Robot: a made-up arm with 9 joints.
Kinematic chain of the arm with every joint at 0, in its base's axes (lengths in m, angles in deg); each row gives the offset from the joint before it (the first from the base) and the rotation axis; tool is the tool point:
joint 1: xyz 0 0 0.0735 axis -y
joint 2: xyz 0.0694 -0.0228 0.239 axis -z
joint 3: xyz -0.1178 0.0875 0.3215 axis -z
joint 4: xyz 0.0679 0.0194 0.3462 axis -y
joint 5: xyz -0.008 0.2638 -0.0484 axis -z
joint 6: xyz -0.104 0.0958 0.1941 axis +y
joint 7: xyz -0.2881 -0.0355 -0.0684 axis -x
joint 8: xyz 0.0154 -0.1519 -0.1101 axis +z
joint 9: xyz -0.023 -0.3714 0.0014 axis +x
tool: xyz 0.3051 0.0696 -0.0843
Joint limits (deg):
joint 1: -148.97..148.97
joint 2: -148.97..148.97
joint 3: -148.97..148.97
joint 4: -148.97..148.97
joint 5: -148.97..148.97
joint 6: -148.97..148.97
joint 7: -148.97..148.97
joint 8: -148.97..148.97
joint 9: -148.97..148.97
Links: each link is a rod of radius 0.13 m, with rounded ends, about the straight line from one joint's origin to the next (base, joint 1, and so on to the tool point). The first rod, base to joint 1, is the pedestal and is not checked.
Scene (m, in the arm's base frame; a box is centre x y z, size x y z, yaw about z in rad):
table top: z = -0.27
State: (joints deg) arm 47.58 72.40 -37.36 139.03 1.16 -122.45 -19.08 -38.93 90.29
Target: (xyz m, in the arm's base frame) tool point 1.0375 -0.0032 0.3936
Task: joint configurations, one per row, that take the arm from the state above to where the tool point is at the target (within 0.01 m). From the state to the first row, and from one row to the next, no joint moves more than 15 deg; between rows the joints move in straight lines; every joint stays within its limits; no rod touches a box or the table.
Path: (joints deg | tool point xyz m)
1: 33.70 71.97 -40.17 140.52 6.98 -118.23 -11.86 -41.54 92.16 | -0.5794 -0.0365 0.8609
2: 19.82 71.54 -42.98 142.00 12.79 -114.00 -4.64 -44.16 94.03 | -0.2531 -0.1224 0.9972
3: 5.95 71.10 -45.80 143.49 18.61 -109.78 2.58 -46.77 95.90 | 0.1215 -0.1663 1.0203
4: -7.93 70.67 -48.61 144.97 24.43 -105.56 9.80 -49.38 97.77 | 0.4948 -0.1617 0.9167
5: -21.81 70.24 -51.42 146.46 30.24 -101.33 17.01 -51.99 99.63 | 0.8142 -0.1064 0.6969
6: -35.69 69.81 -54.23 147.94 36.06 -97.11 24.23 -54.61 101.50 | 1.0375 -0.0033 0.3936

